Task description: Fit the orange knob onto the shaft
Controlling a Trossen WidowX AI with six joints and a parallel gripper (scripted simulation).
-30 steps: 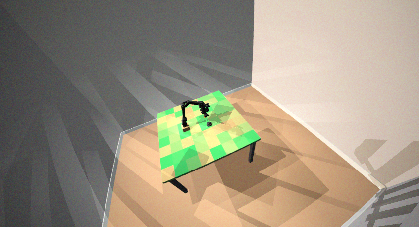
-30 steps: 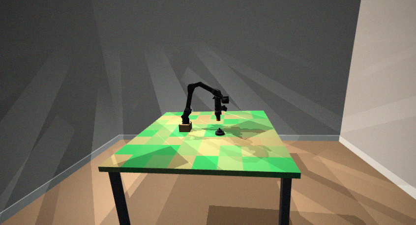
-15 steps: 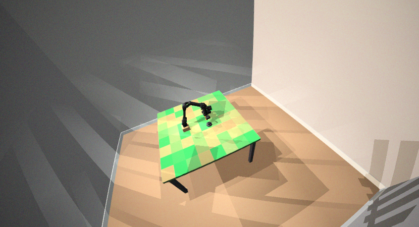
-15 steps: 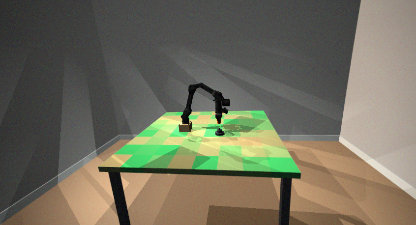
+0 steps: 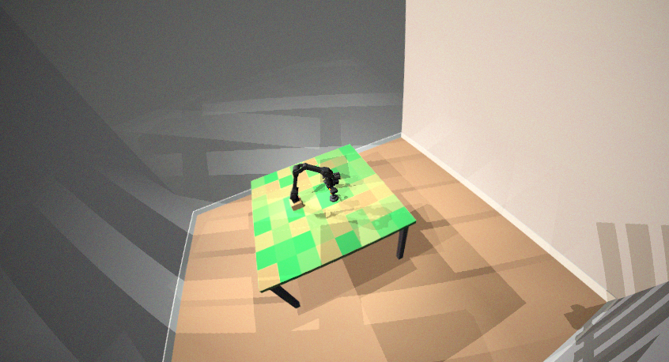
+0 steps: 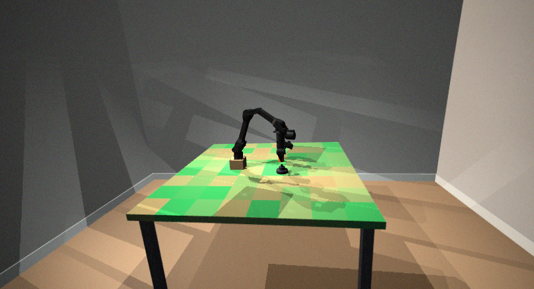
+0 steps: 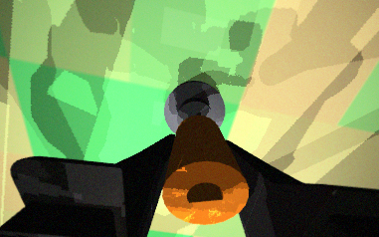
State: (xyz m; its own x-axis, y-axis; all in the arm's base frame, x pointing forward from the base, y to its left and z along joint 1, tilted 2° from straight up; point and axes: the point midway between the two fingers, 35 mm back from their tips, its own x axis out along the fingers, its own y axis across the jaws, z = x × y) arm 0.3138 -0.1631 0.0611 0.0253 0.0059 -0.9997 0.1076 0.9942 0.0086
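The round pedestal is 6 cm below my gripper tip. The rest, counted from my gripper tip: orange knob: 2 cm above.
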